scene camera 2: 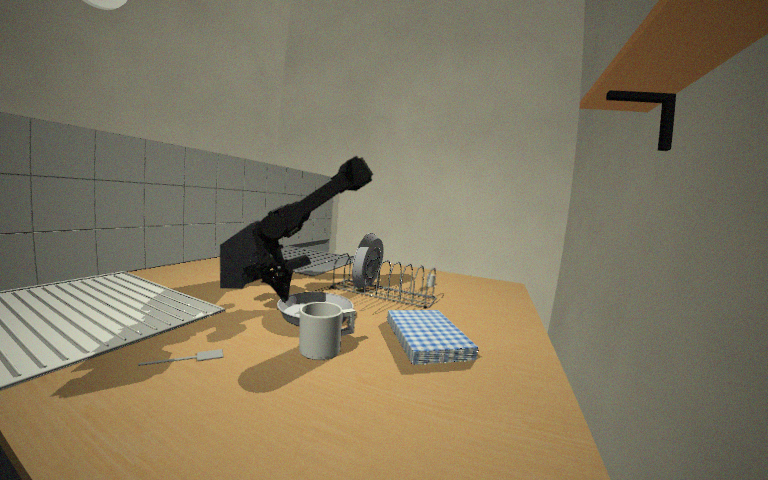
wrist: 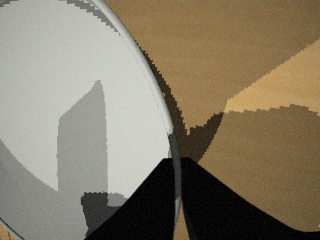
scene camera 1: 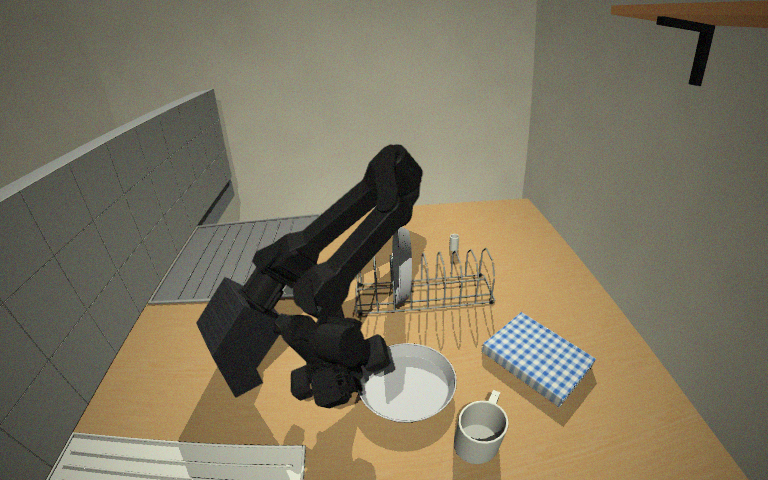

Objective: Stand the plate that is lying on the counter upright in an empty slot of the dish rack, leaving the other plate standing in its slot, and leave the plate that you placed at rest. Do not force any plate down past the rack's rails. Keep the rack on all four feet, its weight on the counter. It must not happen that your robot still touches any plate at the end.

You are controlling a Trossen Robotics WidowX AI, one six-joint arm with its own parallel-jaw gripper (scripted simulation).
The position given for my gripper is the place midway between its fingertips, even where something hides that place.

In view: my gripper [scene camera 1: 360, 389], a plate [scene camera 1: 419, 381], a plate [scene camera 1: 401, 247] and a drain board [scene camera 2: 54, 328].
My gripper shows as well in scene camera 2 [scene camera 2: 285, 300] and in the wrist view [wrist: 176, 167].
